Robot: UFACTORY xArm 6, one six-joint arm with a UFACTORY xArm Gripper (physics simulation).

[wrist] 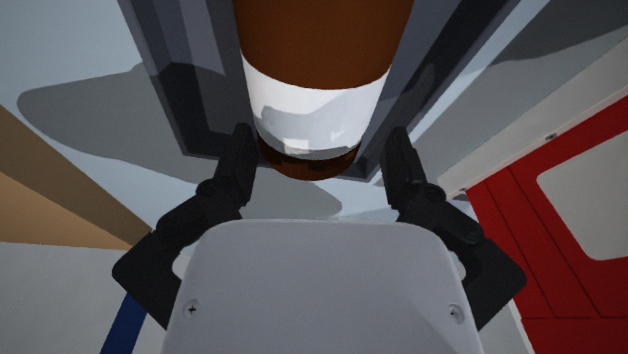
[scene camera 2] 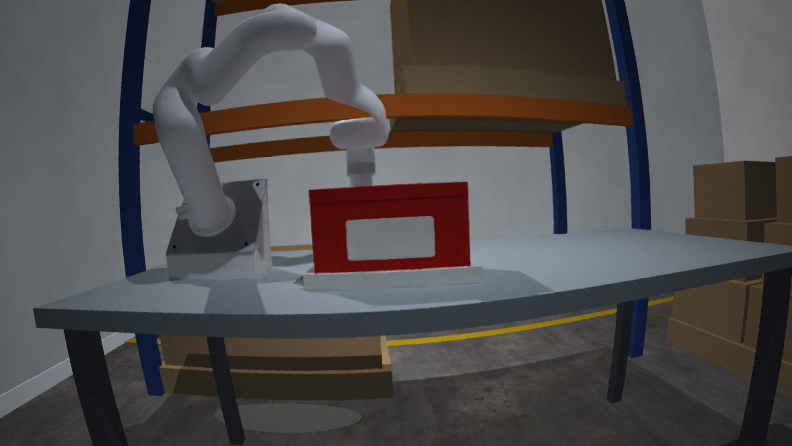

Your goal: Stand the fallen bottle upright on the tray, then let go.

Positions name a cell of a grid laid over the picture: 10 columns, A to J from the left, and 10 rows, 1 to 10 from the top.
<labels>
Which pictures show the brown bottle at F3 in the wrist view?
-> The wrist view only.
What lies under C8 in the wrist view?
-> My gripper.
</labels>
